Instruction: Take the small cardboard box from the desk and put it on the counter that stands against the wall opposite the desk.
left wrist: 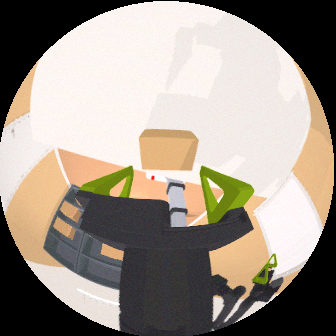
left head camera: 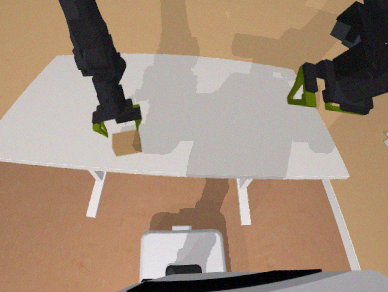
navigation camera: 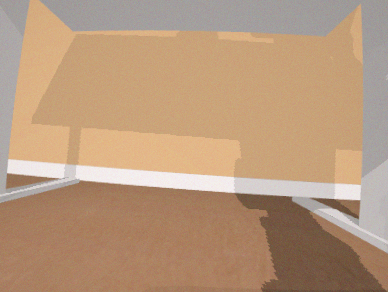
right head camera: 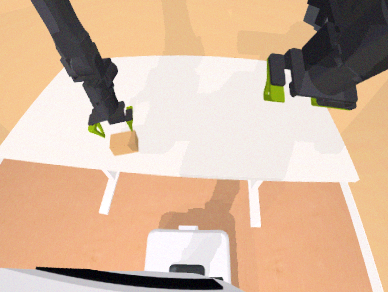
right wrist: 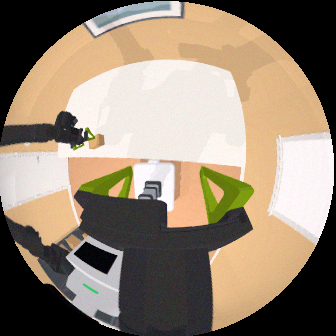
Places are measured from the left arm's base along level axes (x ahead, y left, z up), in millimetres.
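Where they show: left gripper, fingertip midpoint: (left wrist: 166,168) (left head camera: 122,132) (right head camera: 118,133) (right wrist: 88,140); right gripper, fingertip midpoint: (left head camera: 307,103) (right head camera: 288,99) (right wrist: 165,169); right arm's base at its link origin: (left wrist: 218,287).
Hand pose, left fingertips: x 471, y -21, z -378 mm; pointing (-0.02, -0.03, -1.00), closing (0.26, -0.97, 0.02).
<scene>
After its pixels a point has its place.
The small cardboard box (left head camera: 126,143) @[x 454, y -30, z -410 mm] (right head camera: 123,143) @[x 454, y -33, z -410 mm] (left wrist: 167,152) @[x 478, y -22, z -410 mm] (right wrist: 96,141) @[x 467, y -53, z -410 mm] sits near the front edge of the white desk (left head camera: 40,110) @[x 672, y 430, z -460 mm] (right head camera: 50,115) @[x 657, y 427, z -460 mm] (left wrist: 90,80) @[x 591, y 169, z -460 mm] (right wrist: 200,100) @[x 690, y -610, z -460 mm], left of its middle in the head views. My left gripper (left head camera: 122,132) @[x 471, y -21, z -378 mm] (right head camera: 118,133) @[x 471, y -21, z -378 mm] (left wrist: 166,168) @[x 471, y -21, z -378 mm] is open and empty. Its fingertips are spread at the side of the box away from me in the head views; the box is ahead of the tips and centred between them in the left wrist view. My right gripper (left head camera: 324,106) (right head camera: 303,102) @[x 351, y -441, z -131 mm] (right wrist: 165,169) @[x 351, y -441, z -131 mm] is open and empty, above the desk's right end. I cannot make out the counter.
A white rounded unit (left head camera: 155,255) @[x 163, y -60, z -1150 mm] (right head camera: 160,250) @[x 182, y -59, z -1150 mm] stands in front of the desk. White desk legs (left head camera: 95,200) (right head camera: 107,197) reach the floor. A dark grey compartmented rack (left wrist: 80,250) @[x -1375, y 1039, z -37 mm] shows at the lower left of the left wrist view. A framed picture (right wrist: 140,15) hangs behind the desk.
</scene>
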